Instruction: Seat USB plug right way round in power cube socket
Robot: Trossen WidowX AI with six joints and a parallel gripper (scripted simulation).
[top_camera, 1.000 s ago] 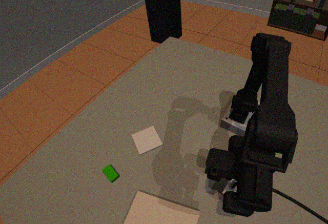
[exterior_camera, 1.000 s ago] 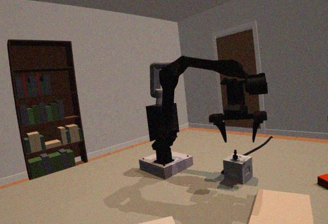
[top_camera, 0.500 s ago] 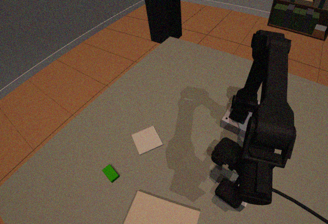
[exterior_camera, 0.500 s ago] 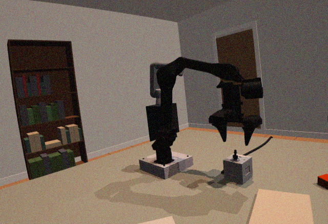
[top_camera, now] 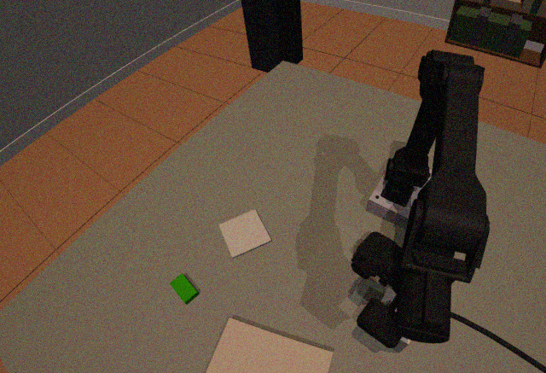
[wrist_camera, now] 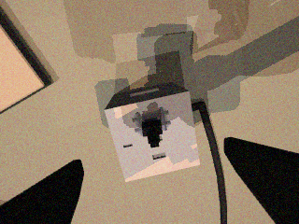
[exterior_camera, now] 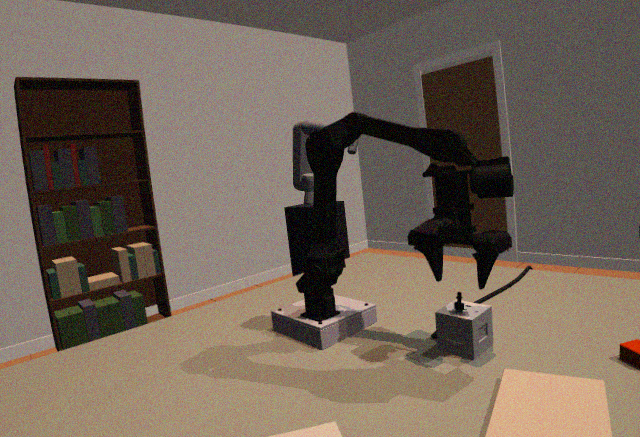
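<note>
Now: the dark USB plug 40 mm below my gripper tip. Round my gripper tip: red block 270 mm ahead, 120 mm below, 100 mm to the left; tan sheet 200 mm ahead, 140 mm to the right, 120 mm below; USB socket 60 mm below.
</note>
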